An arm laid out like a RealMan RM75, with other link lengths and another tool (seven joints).
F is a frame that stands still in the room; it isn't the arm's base.
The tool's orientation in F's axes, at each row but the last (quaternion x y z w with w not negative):
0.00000 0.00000 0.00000 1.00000
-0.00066 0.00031 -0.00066 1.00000
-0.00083 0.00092 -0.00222 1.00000
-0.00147 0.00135 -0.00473 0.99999
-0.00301 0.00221 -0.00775 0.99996
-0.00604 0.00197 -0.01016 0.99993
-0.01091 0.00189 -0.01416 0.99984
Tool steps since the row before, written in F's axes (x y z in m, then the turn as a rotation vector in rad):
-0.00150 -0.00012 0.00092 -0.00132 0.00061 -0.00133
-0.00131 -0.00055 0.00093 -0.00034 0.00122 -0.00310
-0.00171 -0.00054 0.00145 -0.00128 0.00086 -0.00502
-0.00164 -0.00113 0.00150 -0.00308 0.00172 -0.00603
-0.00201 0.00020 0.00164 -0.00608 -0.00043 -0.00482
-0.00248 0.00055 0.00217 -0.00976 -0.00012 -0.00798
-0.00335 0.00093 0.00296 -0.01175 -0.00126 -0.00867
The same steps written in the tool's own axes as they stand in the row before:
-0.00150 -0.00012 0.00092 -0.00132 0.00061 -0.00133
-0.00131 -0.00055 0.00093 -0.00034 0.00122 -0.00310
-0.00171 -0.00055 0.00145 -0.00127 0.00086 -0.00502
-0.00163 -0.00115 0.00149 -0.00308 0.00171 -0.00603
-0.00202 0.00016 0.00163 -0.00605 -0.00049 -0.00485
-0.00250 0.00047 0.00217 -0.00973 -0.00022 -0.00802
-0.00339 0.00077 0.00297 -0.01168 -0.00140 -0.00874

